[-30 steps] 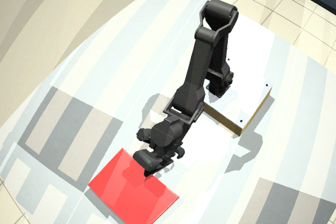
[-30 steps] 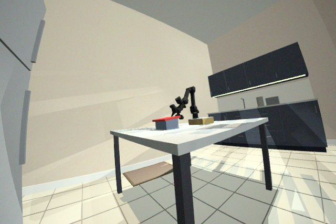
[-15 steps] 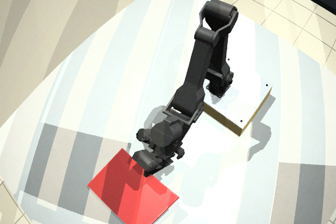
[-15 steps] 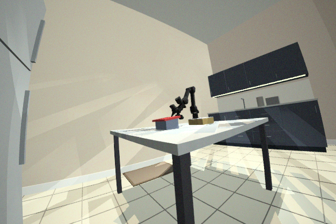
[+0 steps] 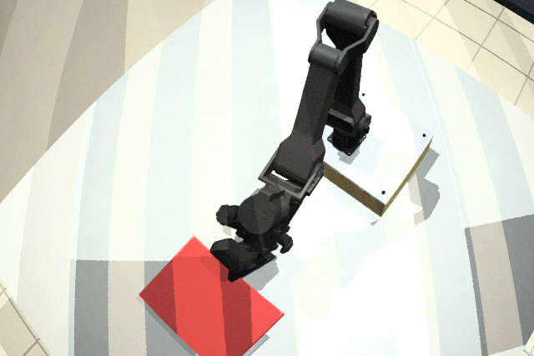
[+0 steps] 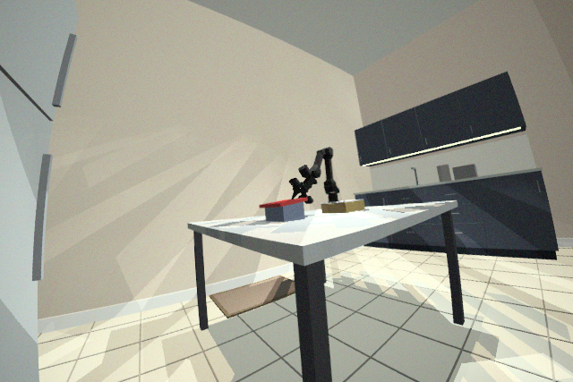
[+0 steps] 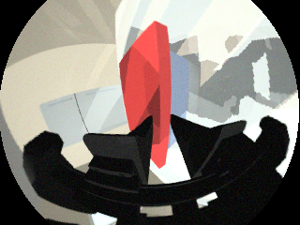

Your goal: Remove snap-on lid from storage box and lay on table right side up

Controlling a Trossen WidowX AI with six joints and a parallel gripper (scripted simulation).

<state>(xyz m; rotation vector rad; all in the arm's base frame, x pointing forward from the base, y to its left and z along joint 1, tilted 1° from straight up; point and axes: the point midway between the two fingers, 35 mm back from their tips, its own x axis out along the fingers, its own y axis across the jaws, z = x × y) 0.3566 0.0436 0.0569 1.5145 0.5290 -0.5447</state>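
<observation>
Right now the red lid is 8 cm ahead of my gripper tip. From my gripper tip the other things lie so: storage box (7 cm ahead, 6 cm below).
</observation>
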